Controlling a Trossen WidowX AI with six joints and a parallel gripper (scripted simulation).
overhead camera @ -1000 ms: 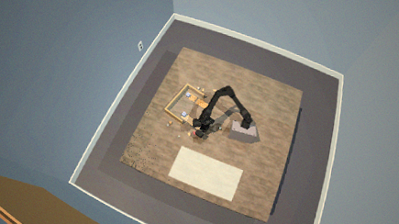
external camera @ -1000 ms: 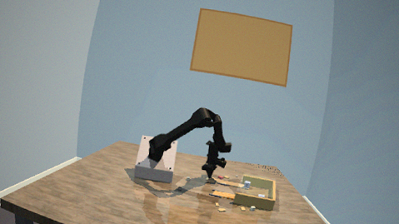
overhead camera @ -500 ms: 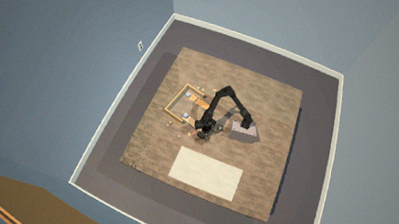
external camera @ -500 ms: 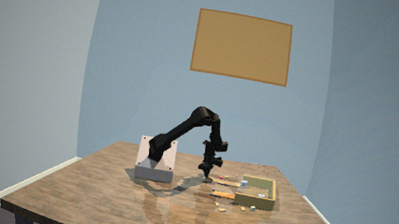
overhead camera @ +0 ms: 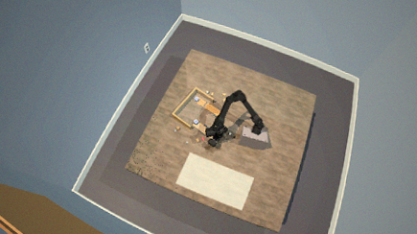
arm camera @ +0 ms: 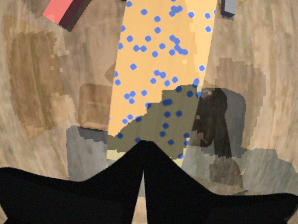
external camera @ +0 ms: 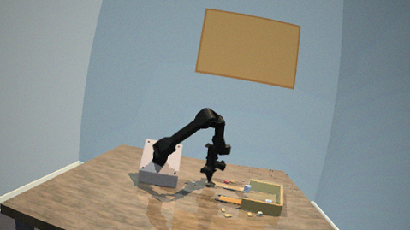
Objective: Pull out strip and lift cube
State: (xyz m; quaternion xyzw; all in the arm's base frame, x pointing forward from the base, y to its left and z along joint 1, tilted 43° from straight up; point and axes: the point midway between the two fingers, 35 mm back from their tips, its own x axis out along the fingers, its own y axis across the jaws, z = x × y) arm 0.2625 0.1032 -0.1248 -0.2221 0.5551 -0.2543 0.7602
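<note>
Right now the pink block is 10 cm ahead of my gripper tip and 5 cm to the left of it.
</note>
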